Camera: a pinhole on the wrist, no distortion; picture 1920 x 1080 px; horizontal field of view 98.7 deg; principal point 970.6 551.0 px. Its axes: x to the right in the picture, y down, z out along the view. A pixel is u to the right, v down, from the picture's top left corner.
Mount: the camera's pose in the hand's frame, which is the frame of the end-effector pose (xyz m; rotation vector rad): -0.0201 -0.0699 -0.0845 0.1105 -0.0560 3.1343
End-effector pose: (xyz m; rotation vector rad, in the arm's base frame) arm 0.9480 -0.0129 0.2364 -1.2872 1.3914 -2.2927
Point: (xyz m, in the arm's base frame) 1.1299 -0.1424 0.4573
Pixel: 780 713
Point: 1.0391 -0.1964 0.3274
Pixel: 706 310
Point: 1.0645 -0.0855 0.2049
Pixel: 1158 108
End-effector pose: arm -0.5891 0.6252 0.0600 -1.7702 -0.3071 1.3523
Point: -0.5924 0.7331 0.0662
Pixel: 547 509
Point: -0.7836 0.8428 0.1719
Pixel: 1001 721
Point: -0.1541 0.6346 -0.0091
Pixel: behind the camera
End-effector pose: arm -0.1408 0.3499 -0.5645 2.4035 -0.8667 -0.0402
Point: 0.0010 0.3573 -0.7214
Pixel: 584 950
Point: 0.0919 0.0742 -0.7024
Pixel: 116 428
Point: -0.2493 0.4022 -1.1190
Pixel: 1314 822
